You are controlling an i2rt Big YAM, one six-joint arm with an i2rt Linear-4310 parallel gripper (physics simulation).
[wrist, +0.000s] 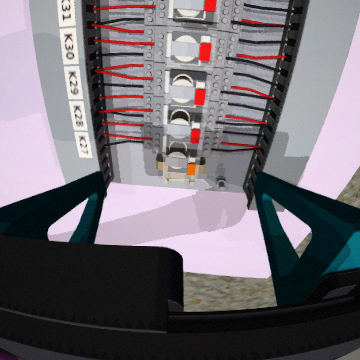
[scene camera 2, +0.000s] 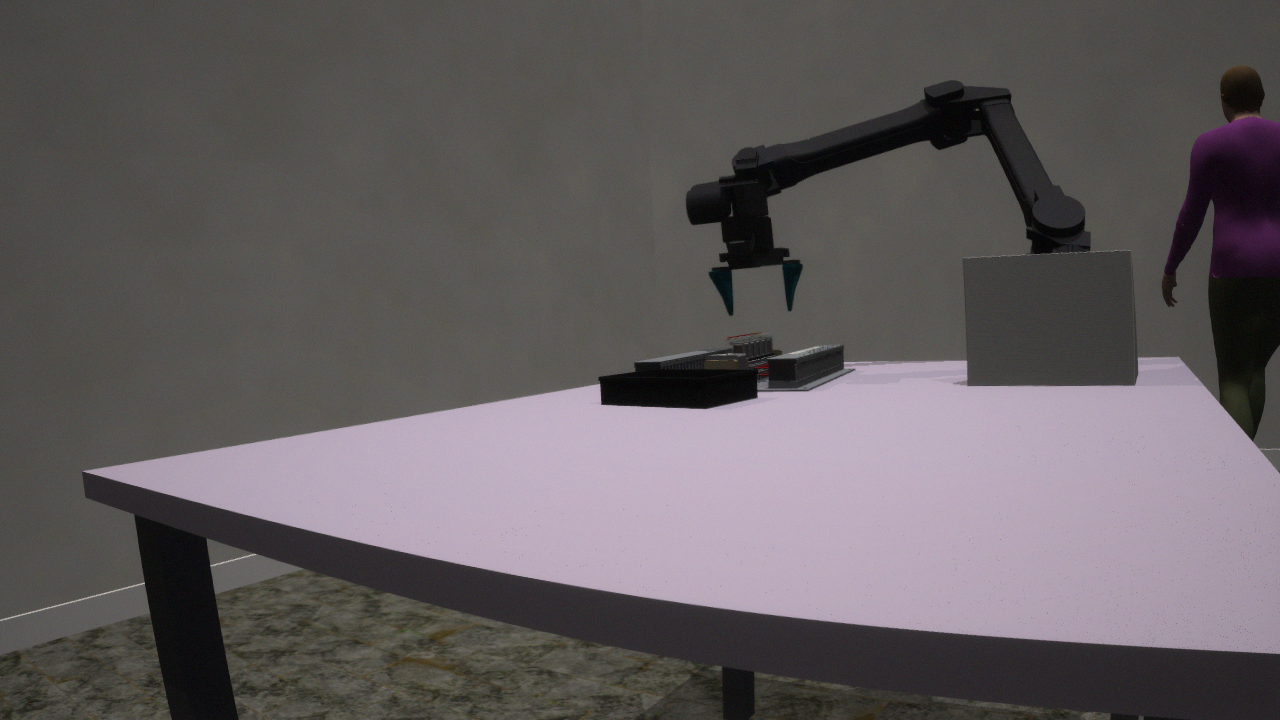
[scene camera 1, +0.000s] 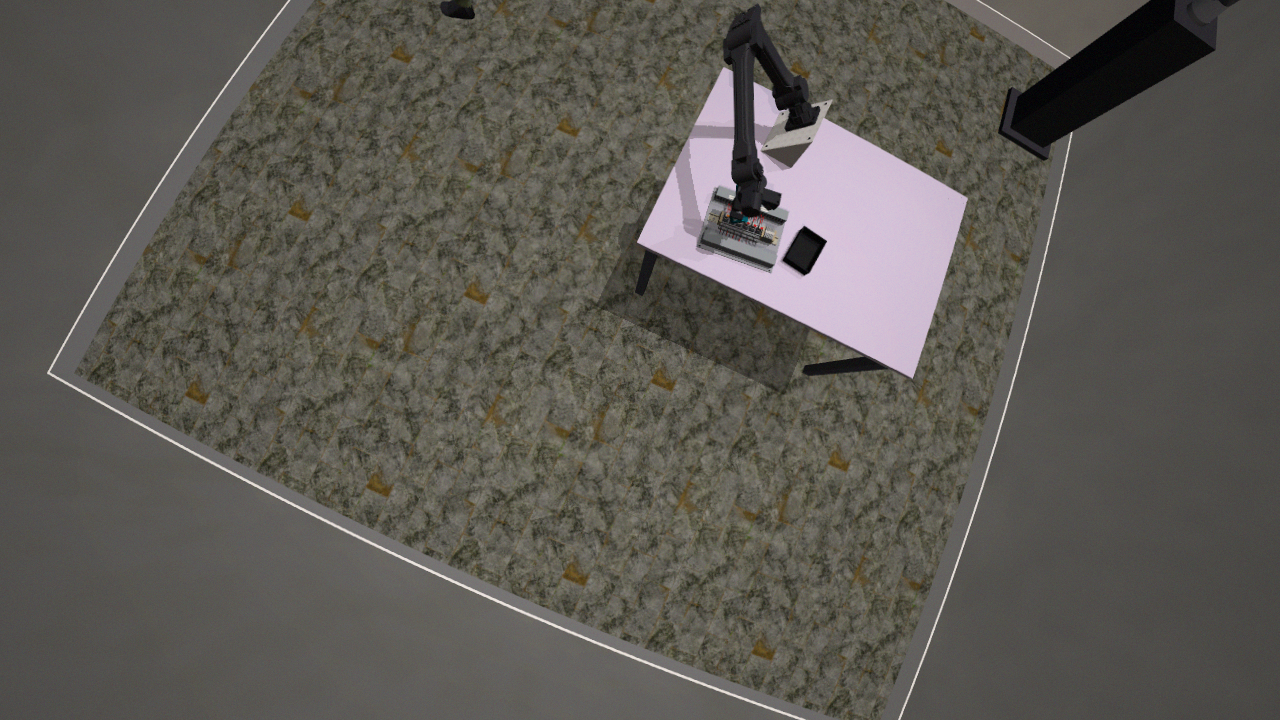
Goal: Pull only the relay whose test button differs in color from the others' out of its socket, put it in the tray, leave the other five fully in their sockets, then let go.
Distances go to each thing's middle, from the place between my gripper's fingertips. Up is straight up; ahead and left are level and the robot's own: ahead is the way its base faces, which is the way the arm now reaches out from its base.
My gripper is now 50 mm above the red-buttoned relay (wrist: 184,129) and 10 mm to the right of it. From my hand the other things lie so: grey panel (wrist: 132,163) (100 mm below, 70 mm to the left, 10 mm behind).
